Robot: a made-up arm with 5 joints.
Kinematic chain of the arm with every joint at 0, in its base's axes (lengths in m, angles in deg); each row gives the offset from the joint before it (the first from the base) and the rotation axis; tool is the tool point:
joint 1: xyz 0 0 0.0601 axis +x
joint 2: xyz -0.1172 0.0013 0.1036 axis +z
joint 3: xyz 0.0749 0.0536 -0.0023 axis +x
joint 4: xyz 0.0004 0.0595 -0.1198 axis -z
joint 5: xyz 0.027 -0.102 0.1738 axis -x
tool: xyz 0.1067 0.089 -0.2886
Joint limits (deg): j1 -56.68..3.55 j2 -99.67..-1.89 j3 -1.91..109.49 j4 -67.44..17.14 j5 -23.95..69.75
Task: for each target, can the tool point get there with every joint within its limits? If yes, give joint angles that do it. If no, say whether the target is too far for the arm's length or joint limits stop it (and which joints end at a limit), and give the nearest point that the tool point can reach.
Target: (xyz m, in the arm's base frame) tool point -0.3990 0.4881 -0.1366
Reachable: no: joint limits stop it (at a limit: joint 1, joint 2, joint 4, joint 5) | nearest point -0.0698 0.3607 -0.0620 | short by 0.361 m
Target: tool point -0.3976 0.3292 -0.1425
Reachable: no: joint limits stop it (at a limit: joint 1, joint 2, joint 4, joint 5) | nearest point -0.0689 0.3144 -0.1248 | short by 0.329 m
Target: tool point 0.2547 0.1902 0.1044
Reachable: yes | joints -17.88 -25.83 72.74 -49.58 22.80
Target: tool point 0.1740 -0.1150 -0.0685
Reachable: yes | joints -11.01 -38.19 55.45 -16.60 54.01
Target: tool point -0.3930 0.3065 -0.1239
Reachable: no: joint limits stop it (at a limit: joint 1, joint 2, joint 4, joint 5) | nearest point -0.0689 0.3125 -0.1268 | short by 0.324 m
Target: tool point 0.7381 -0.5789 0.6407
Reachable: no: too far | nearest point 0.2495 -0.2475 0.3084 | short by 0.678 m
